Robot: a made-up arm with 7 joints. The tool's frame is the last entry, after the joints.
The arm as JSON. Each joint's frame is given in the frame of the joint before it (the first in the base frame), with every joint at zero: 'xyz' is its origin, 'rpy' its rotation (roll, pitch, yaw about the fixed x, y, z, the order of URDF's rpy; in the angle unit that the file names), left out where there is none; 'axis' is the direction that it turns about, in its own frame. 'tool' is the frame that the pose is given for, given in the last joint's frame.
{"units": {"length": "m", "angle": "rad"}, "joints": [
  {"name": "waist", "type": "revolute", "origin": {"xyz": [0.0, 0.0, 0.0], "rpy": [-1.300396, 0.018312, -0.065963]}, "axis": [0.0, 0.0, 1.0]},
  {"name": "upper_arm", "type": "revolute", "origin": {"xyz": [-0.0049, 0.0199, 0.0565], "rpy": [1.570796, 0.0, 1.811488]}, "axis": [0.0, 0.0, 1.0]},
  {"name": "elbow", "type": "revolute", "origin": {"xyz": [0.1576, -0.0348, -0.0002], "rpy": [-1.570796, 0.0, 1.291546]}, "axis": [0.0, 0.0, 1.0]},
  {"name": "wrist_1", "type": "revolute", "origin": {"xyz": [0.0, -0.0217, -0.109], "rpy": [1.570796, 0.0, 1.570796]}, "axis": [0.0, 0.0, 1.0]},
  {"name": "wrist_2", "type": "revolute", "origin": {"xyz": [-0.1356, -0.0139, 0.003], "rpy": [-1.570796, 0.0, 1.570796]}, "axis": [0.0, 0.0, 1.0]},
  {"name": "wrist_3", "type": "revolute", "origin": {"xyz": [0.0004, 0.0, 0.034], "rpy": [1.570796, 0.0, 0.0]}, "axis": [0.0, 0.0, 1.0]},
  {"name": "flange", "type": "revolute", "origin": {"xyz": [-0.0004, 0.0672, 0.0], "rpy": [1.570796, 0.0, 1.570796]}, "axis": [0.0, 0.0, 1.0]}
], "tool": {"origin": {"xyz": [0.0, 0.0, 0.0]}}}
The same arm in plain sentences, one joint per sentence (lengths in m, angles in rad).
The arm has seven revolute joints in a row. What follows holds with every joint at zero, and every direction is one of the base frame's.
The first joint is mounted at the same point as the base frame's origin and turns about the direction (0.068403, 0.961235, 0.26711).
The second joint is mounted 0.0010 m along -x and 0.0600 m along +y and 0.0040 m along -z from the first joint and turns about the direction (0.968889, -0.0002, -0.247497).
The third joint is mounted 0.0401 m along -x and 0.0100 m along +y and 0.1560 m along -z from the second joint and turns about the direction (0.247497, -0.0001, 0.968889).
The fourth joint is mounted 0.0059 m along -x and 0.1110 m along -z from the third joint and turns about the direction (0.0002, 1, 0).
The fifth joint is mounted 0.1279 m along +x and 0.0030 m along +y and 0.0470 m along -z from the fourth joint and turns about the direction (0.968889, -0.0002, -0.247497).
The sixth joint is mounted 0.0330 m along +x and 0.0080 m along -z from the fifth joint and turns about the direction (0.0002, 1, 0).
The seventh joint is mounted 0.0650 m along +x and 0.0170 m along -z from the sixth joint and turns about the direction (0.247497, -0.0001, 0.968889).
The tool frame, which is the frame that the pose is given for, is mounted at the same point as the seventh joint; its axes are the base frame's turned by roll 0.0000, pitch 0.2501 and yaw -0.0002 rad (as in URDF: about the fixed x, then y, then z).

